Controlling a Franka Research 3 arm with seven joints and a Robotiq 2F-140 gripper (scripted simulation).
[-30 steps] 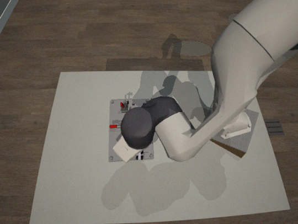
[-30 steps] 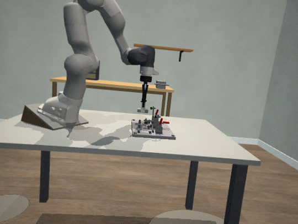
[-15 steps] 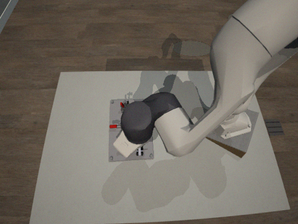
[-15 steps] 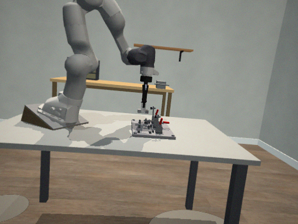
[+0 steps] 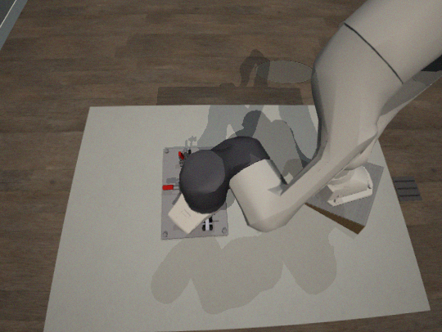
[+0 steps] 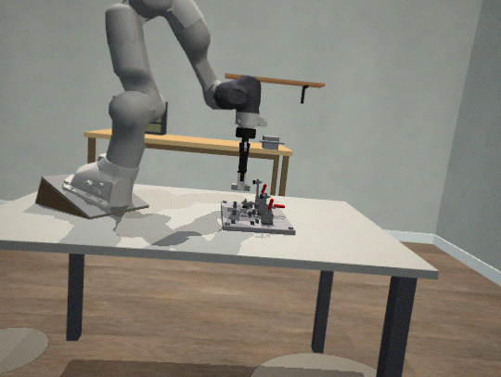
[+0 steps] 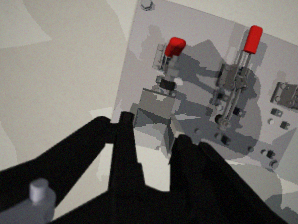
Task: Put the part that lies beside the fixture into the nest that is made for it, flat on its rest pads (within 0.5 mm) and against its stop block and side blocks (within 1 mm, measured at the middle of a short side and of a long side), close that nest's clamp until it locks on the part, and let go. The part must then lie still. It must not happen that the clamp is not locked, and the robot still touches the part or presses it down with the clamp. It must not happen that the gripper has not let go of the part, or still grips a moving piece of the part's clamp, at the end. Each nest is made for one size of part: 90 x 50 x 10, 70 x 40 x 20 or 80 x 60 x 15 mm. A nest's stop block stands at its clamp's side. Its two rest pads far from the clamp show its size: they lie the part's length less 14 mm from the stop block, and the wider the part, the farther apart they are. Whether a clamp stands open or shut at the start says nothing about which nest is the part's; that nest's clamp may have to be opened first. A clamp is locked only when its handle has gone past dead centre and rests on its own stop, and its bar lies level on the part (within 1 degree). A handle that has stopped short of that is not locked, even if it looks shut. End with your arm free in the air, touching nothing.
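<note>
My hand is 30 mm above the part. From my hand the other things lie so: fixture plate: 50 mm ahead, 110 mm to the right, 110 mm below.
</note>
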